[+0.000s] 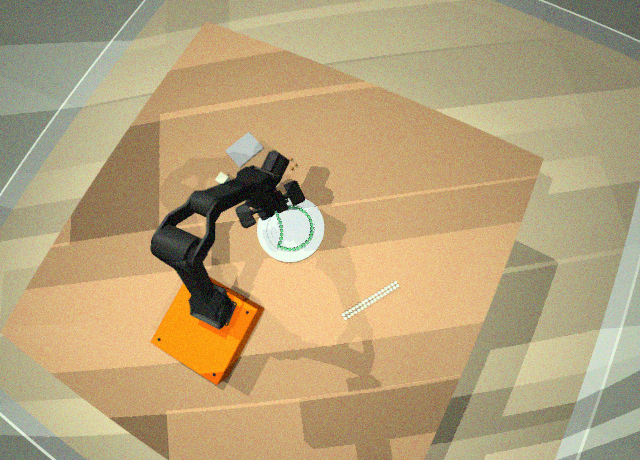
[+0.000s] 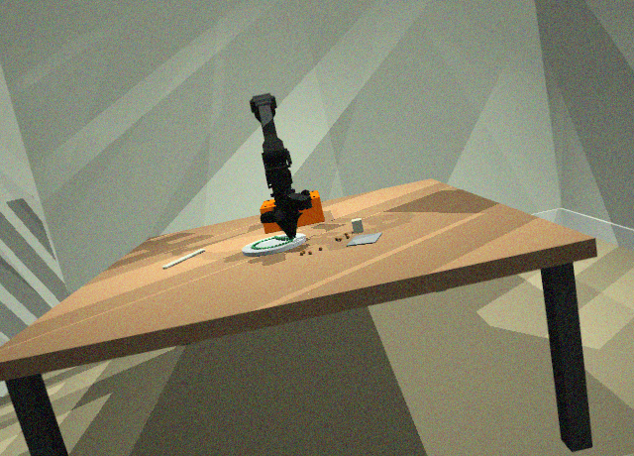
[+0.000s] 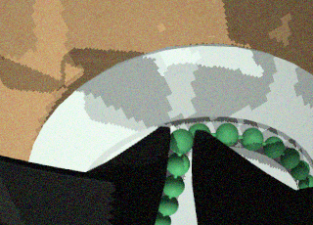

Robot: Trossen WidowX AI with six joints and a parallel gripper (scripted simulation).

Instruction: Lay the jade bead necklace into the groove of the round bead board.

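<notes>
The round bead board lies 30 mm behind my gripper tip, 60 mm to the right of it and 10 mm below it. The rest, counted from my gripper tip: grey flat plate: 160 mm ahead, 190 mm to the left, 20 mm below; small white cube: 40 mm ahead, 200 mm to the left.
</notes>
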